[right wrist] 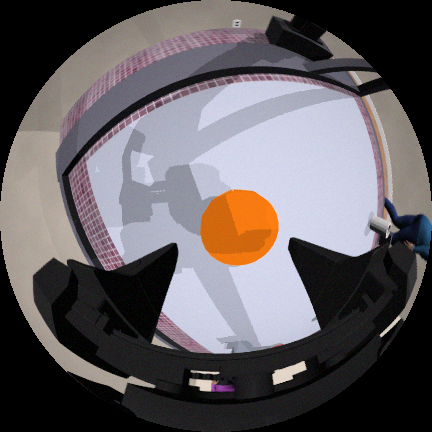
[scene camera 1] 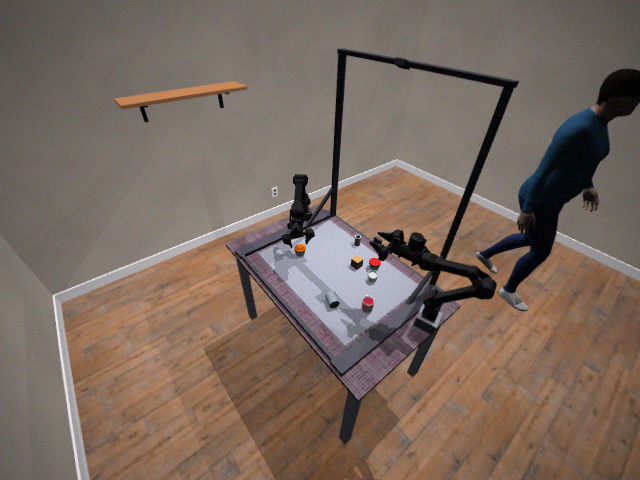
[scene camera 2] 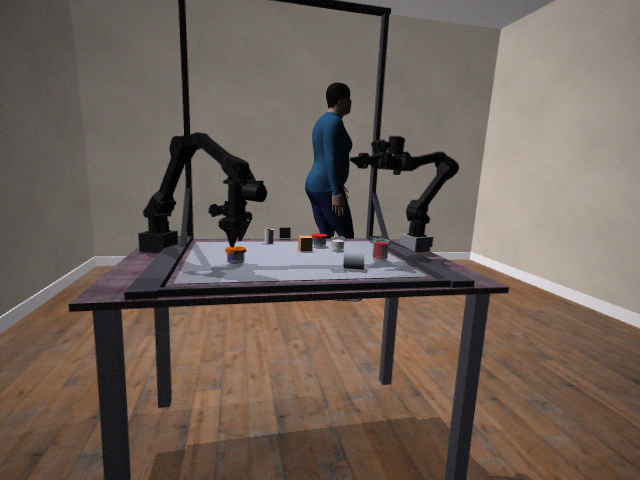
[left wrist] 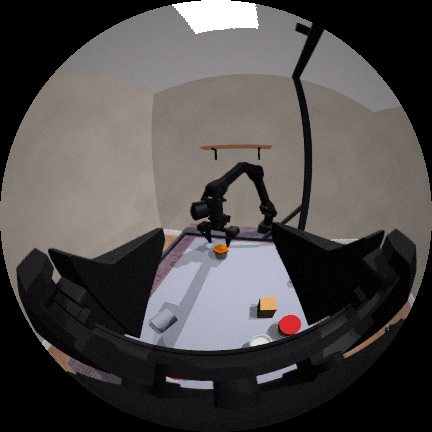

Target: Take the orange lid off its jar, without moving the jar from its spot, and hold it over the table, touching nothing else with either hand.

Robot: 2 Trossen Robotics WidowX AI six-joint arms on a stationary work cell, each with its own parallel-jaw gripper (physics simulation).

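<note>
The orange lid sits flat on its low jar, whose purplish body shows beneath it. The jar stands upright on the pale mat. My right gripper points down just above the lid. It is open and empty, with one finger to each side of the lid in its wrist view; whether a finger touches the lid is too small to tell. My left gripper is open and empty, high above the mat on the other side.
A tan block, a red-lidded jar, a white-filled jar and a red-filled jar stand away from the orange lid. A grey cylinder lies near the front. A small can stands behind.
</note>
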